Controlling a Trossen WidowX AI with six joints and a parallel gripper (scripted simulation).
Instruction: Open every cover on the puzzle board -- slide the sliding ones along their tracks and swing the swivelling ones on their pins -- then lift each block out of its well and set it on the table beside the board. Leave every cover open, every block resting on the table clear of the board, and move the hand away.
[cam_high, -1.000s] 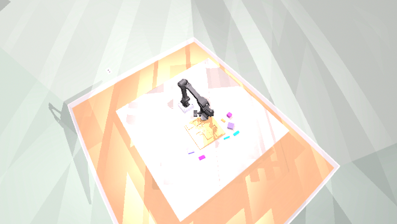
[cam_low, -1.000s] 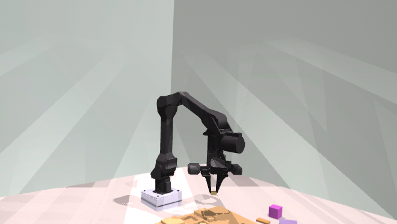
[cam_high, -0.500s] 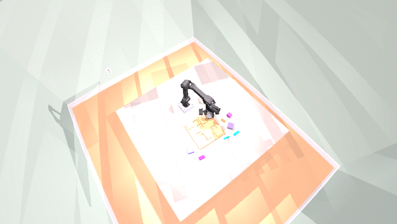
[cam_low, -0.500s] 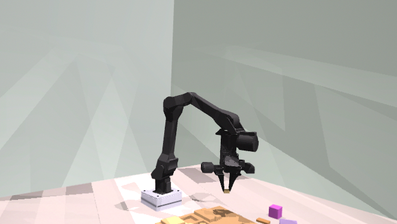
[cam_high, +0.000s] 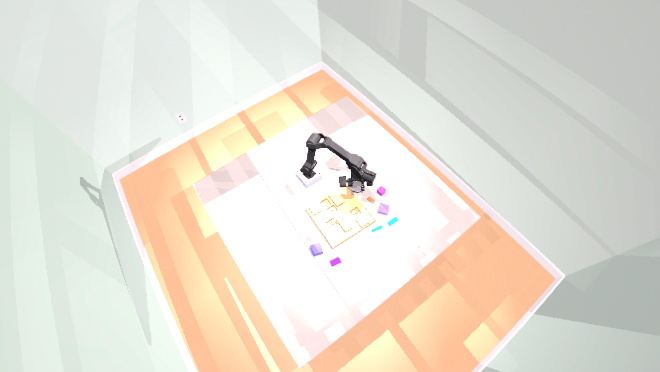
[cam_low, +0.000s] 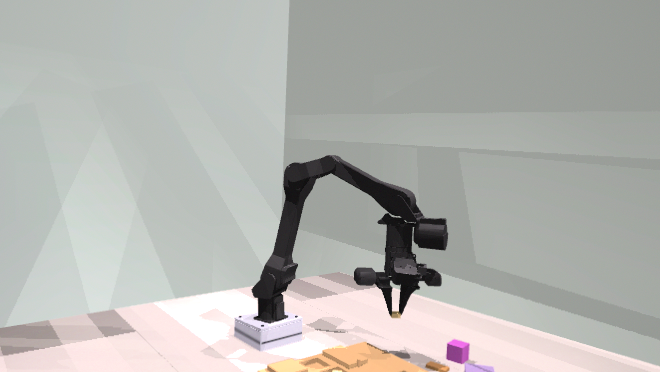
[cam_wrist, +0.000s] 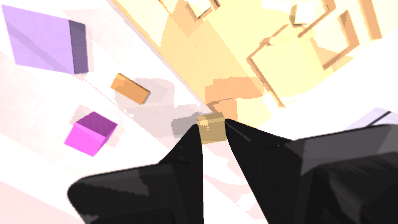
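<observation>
The puzzle board is 160 mm to the right of my gripper tip, 100 mm below it and 20 mm ahead of it. Also, from my gripper tip: blue-violet block (390 mm to the right, 100 mm below, 80 mm ahead); then lilac block (180 mm ahead, 100 mm below, 60 mm to the left); then small orange piece (110 mm below, 80 mm ahead, 60 mm to the left).
</observation>
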